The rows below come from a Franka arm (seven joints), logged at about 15 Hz.
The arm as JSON. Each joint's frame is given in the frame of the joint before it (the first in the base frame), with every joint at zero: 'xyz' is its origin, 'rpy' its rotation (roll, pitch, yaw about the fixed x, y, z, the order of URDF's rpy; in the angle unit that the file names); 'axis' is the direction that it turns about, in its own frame. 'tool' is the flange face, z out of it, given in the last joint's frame.
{
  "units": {
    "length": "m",
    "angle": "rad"
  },
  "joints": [
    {
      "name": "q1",
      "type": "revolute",
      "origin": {
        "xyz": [
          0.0,
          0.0,
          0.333
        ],
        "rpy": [
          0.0,
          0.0,
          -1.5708
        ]
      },
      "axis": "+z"
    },
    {
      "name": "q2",
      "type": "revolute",
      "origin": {
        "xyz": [
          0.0,
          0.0,
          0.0
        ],
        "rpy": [
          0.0,
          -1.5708,
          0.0
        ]
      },
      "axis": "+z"
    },
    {
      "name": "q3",
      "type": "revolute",
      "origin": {
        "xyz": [
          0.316,
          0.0,
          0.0
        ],
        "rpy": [
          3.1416,
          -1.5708,
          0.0
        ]
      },
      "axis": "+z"
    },
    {
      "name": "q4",
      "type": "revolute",
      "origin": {
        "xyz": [
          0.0,
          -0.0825,
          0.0
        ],
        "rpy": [
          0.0,
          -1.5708,
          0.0
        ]
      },
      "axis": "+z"
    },
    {
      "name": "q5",
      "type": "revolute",
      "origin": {
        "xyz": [
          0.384,
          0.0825,
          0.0
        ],
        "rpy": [
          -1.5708,
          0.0,
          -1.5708
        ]
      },
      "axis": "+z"
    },
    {
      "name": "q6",
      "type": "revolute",
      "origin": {
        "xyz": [
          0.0,
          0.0,
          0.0
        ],
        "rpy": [
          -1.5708,
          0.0,
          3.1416
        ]
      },
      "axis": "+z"
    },
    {
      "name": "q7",
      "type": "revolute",
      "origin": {
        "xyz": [
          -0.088,
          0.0,
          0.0
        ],
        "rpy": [
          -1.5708,
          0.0,
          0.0
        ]
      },
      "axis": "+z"
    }
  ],
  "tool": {
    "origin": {
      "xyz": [
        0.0,
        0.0,
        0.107
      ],
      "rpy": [
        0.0,
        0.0,
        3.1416
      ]
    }
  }
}
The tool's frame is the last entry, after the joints.
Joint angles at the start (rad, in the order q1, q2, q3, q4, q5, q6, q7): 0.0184, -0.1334, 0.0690, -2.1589, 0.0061, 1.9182, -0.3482
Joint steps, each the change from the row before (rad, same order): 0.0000, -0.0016, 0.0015, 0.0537, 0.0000, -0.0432, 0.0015; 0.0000, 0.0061, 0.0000, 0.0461, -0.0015, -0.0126, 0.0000; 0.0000, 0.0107, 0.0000, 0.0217, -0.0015, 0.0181, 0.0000; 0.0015, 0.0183, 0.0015, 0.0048, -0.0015, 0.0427, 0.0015; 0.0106, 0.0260, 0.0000, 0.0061, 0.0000, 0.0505, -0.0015; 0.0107, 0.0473, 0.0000, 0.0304, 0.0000, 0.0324, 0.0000; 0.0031, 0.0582, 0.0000, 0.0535, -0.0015, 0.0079, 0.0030; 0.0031, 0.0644, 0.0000, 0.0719, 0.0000, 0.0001, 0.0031; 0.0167, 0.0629, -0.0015, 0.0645, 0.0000, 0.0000, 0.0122; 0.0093, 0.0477, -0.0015, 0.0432, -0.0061, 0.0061, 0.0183; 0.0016, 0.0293, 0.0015, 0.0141, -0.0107, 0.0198, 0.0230; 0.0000, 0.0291, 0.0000, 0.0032, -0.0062, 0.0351, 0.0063
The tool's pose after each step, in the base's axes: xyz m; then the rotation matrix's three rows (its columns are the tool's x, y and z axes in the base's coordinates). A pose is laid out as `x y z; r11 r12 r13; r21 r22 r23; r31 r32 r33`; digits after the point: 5 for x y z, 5 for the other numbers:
0.50044 0.04604 0.46885; 0.90365 0.41767 -0.09470; 0.41849 -0.90814 -0.01200; -0.09102 -0.02878 -0.99543
0.50813 0.04674 0.48626; 0.90540 0.41917 -0.06740; 0.41945 -0.90772 -0.01061; -0.06563 -0.01867 -0.99767
0.51543 0.04725 0.49248; 0.90658 0.42028 -0.03837; 0.42027 -0.90736 -0.00876; -0.03850 -0.00818 -0.99923
0.52361 0.04930 0.48888; 0.90634 0.42245 -0.00921; 0.42240 -0.90638 -0.00653; -0.01111 0.00203 -0.99994
0.53340 0.05566 0.48248; 0.90093 0.43344 0.02118; 0.43357 -0.90112 -0.00168; 0.01836 0.01069 -0.99977
0.54827 0.06268 0.47428; 0.89576 0.44304 0.03633; 0.44321 -0.89641 0.00367; 0.03419 0.01281 -0.99933
0.56637 0.06584 0.46800; 0.89536 0.44361 0.03932; 0.44369 -0.89615 0.00698; 0.03833 0.01120 -0.99920
0.58738 0.06936 0.46510; 0.89520 0.44324 0.04645; 0.44316 -0.89635 0.01259; 0.04722 0.00931 -0.99884
0.60551 0.08005 0.45828; 0.89406 0.44542 0.04742; 0.44510 -0.89531 0.01771; 0.05034 0.00527 -0.99872
0.61880 0.08577 0.45013; 0.89782 0.43760 0.04932; 0.43738 -0.89914 0.01581; 0.05126 0.00737 -0.99866
0.62641 0.08782 0.44037; 0.90441 0.42311 0.05498; 0.42325 -0.90596 0.00951; 0.05383 0.01467 -0.99844
0.63349 0.08831 0.42674; 0.90544 0.41953 0.06464; 0.41994 -0.90752 0.00766; 0.06187 0.02021 -0.99788

